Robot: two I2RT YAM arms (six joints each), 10 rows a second.
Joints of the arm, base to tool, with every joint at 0 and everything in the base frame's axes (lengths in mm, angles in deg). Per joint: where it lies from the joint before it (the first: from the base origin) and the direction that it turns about. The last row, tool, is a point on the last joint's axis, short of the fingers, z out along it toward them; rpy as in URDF.
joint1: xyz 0 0 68 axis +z
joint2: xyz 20 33.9 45.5 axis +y
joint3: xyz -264 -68.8 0 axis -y
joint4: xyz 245 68.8 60 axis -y
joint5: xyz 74 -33.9 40.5 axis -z
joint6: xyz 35.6 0 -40.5 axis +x
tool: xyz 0 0 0 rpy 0 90 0
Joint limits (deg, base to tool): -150..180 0..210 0..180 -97..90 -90..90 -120..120
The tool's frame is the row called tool.
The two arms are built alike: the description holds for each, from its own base.
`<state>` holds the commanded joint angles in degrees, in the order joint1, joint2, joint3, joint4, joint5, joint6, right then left.
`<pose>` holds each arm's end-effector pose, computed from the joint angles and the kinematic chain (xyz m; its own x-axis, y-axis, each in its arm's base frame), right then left.
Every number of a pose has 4 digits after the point.
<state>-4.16 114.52 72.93 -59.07 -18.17 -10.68 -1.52 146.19 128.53 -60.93 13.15 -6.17</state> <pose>0.3326 -0.0131 0.1300 -0.9866 -0.1048 0.1250 -0.0574 0.9403 0.3354 0.5121 -0.0217 0.1367 -0.9818 -0.0786 -0.1727 -0.0349 0.9694 -0.2430</pose>
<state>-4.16 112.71 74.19 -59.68 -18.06 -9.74 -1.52 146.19 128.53 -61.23 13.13 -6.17</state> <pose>0.3355 -0.0133 0.1446 -0.9921 -0.0891 0.0887 -0.0556 0.9435 0.3265 0.5116 -0.0217 0.1366 -0.9827 -0.0786 -0.1676 -0.0362 0.9695 -0.2423</pose>
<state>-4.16 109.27 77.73 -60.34 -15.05 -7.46 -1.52 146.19 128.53 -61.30 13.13 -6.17</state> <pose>0.3435 -0.0157 0.1774 -0.9986 -0.0531 -0.0012 -0.0515 0.9638 0.2616 0.5114 -0.0217 0.1366 -0.9829 -0.0786 -0.1664 -0.0365 0.9695 -0.2422</pose>
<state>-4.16 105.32 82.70 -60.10 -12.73 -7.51 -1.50 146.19 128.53 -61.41 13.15 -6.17</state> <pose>0.3524 -0.0178 0.2214 -0.9864 -0.0561 -0.1542 -0.0868 0.9759 0.2001 0.5112 -0.0215 0.1366 -0.9832 -0.0790 -0.1645 -0.0373 0.9694 -0.2425</pose>
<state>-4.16 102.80 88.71 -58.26 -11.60 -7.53 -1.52 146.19 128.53 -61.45 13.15 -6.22</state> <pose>0.3633 -0.0192 0.2657 -0.9436 -0.0601 -0.3257 -0.1144 0.9820 0.1502 0.5111 -0.0217 0.1365 -0.9833 -0.0794 -0.1636 -0.0380 0.9694 -0.2426</pose>
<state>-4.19 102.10 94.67 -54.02 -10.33 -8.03 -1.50 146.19 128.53 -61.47 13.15 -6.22</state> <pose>0.3776 -0.0213 0.3037 -0.8656 -0.0744 -0.4952 -0.1358 0.9867 0.0892 0.5111 -0.0215 0.1365 -0.9834 -0.0798 -0.1633 -0.0384 0.9694 -0.2425</pose>
